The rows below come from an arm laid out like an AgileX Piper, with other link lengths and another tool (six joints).
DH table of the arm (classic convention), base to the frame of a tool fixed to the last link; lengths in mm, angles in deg. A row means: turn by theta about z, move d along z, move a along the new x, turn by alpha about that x. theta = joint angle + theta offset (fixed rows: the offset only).
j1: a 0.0, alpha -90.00, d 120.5, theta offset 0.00
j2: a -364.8, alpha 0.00, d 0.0, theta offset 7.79
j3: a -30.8, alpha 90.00, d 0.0, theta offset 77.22
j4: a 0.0, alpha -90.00, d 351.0, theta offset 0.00
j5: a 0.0, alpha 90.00, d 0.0, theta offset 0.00
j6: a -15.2, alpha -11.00, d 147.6, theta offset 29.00
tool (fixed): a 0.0, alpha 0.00, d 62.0, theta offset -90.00
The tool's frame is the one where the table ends.
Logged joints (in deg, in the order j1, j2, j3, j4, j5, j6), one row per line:
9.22, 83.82, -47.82, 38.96, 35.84, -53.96
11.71, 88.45, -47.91, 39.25, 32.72, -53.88
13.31, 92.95, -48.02, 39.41, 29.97, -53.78
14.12, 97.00, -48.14, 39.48, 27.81, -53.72
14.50, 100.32, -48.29, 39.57, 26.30, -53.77
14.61, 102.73, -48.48, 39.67, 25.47, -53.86
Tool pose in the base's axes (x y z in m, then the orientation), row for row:
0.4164, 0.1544, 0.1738, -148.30, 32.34, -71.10
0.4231, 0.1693, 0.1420, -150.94, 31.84, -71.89
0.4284, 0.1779, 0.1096, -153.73, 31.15, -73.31
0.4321, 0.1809, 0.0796, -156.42, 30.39, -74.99
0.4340, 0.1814, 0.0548, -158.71, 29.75, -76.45
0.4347, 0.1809, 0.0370, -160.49, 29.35, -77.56
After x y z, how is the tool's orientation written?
As angles about the fixed x, y, z axes (roll, pitch, yaw), in degrees.
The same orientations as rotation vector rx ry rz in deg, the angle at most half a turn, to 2 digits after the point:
-104.04, 88.10, 9.63
-105.79, 89.32, 10.88
-107.23, 91.18, 11.84
-108.36, 93.33, 12.63
-109.22, 95.23, 13.37
-109.82, 96.67, 14.10

